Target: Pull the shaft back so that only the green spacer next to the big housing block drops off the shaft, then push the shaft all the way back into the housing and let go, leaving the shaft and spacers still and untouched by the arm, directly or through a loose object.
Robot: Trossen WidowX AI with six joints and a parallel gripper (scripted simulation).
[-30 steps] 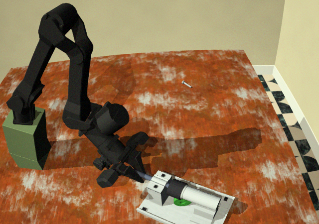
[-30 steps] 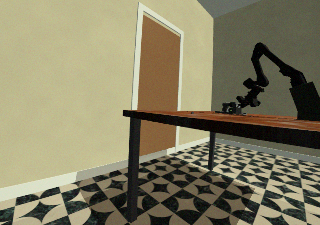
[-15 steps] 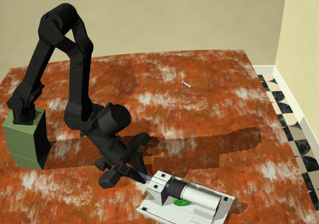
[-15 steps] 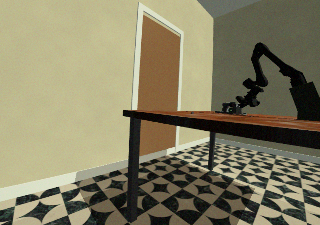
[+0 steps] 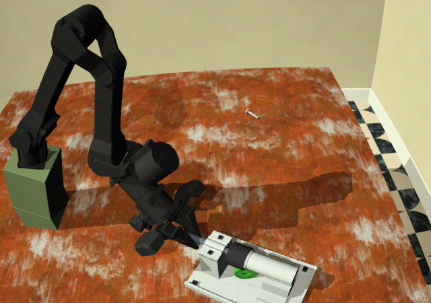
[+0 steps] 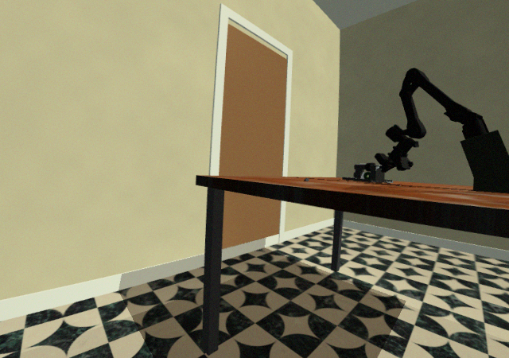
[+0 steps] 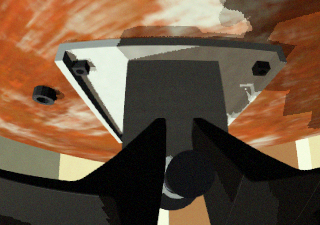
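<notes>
Right now my hand is 50 mm short of the dark shaft and 40 mm to the left of it. From my hand the other things lie so: fixture (100 mm ahead, 90 mm to the right, 30 mm below); then green spacer (100 mm ahead, 80 mm to the right, 50 mm below).
</notes>
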